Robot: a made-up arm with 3 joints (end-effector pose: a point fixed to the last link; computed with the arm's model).
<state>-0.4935 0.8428 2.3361</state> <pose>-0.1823 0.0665 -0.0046 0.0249 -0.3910 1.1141</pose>
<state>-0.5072 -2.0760 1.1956</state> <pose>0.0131 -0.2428 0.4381 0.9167 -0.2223 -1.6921</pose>
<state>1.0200 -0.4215 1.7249</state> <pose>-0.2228 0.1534 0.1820 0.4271 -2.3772 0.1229</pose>
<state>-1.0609 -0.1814 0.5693</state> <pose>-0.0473 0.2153 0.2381 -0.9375 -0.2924 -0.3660</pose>
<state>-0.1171 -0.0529 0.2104</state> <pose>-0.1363 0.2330 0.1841 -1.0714 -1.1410 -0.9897</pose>
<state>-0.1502 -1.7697 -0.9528</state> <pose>-0.0378 -0.1564 0.5383 -0.7539 0.9752 -1.4587</pose>
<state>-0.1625 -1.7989 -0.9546</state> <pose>-0.0332 -0.1669 0.5362 -0.7424 1.0071 -1.4420</pose>
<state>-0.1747 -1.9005 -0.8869</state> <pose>-0.0327 -0.2033 0.5287 -0.6151 1.0426 -1.4148</pose>
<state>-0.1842 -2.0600 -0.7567</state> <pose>-0.0384 -0.2582 0.5099 -0.3856 1.0745 -1.3899</pose>
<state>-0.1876 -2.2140 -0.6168</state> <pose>-0.0484 -0.3072 0.4835 -0.1464 1.0916 -1.3805</pose>
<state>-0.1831 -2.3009 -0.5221</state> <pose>-0.0574 -0.3324 0.4652 0.0065 1.0857 -1.3845</pose>
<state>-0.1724 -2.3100 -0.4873</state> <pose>-0.0627 -0.3348 0.4632 0.0503 1.0599 -1.3933</pose>
